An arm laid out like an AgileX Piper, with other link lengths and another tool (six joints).
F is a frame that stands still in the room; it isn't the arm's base.
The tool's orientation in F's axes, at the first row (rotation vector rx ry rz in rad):
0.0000 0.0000 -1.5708
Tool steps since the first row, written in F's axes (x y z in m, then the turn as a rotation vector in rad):
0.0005 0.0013 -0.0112 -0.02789 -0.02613 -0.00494
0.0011 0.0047 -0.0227 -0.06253 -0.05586 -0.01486
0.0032 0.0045 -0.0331 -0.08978 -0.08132 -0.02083
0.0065 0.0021 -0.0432 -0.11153 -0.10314 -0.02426
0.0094 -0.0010 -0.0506 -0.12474 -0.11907 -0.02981
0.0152 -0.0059 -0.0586 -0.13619 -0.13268 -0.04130
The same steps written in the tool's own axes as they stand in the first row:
-0.0013 0.0005 -0.0112 0.02613 -0.02789 -0.00494
-0.0047 0.0011 -0.0227 0.05586 -0.06253 -0.01486
-0.0045 0.0032 -0.0331 0.08132 -0.08978 -0.02083
-0.0021 0.0065 -0.0432 0.10314 -0.11153 -0.02426
0.0010 0.0094 -0.0506 0.11907 -0.12474 -0.02981
0.0059 0.0152 -0.0586 0.13268 -0.13619 -0.04130

